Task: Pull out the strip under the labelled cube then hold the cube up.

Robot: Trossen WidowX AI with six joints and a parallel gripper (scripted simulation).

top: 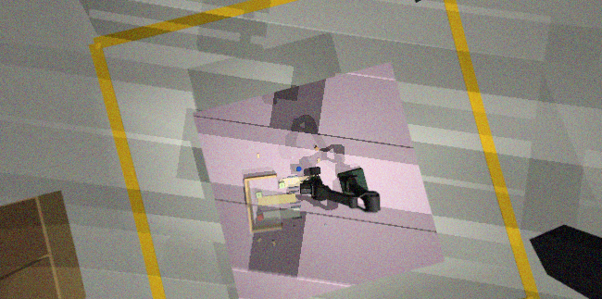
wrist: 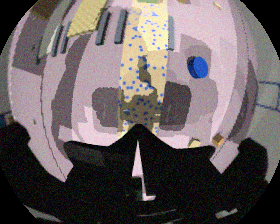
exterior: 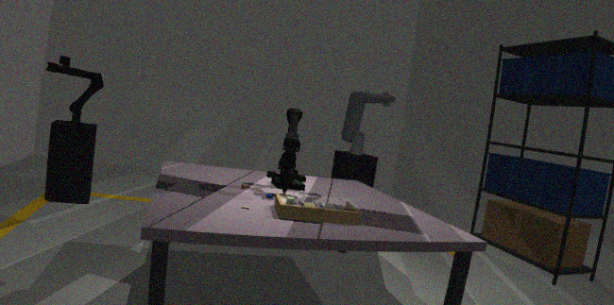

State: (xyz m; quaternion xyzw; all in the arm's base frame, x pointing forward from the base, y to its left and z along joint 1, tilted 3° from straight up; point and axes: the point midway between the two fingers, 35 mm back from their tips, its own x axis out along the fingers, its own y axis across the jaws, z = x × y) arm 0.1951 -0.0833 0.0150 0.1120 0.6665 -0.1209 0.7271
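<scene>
Right now the small blue round object is 100 mm to the right of my gripper tip and 60 mm ahead of it.
</scene>
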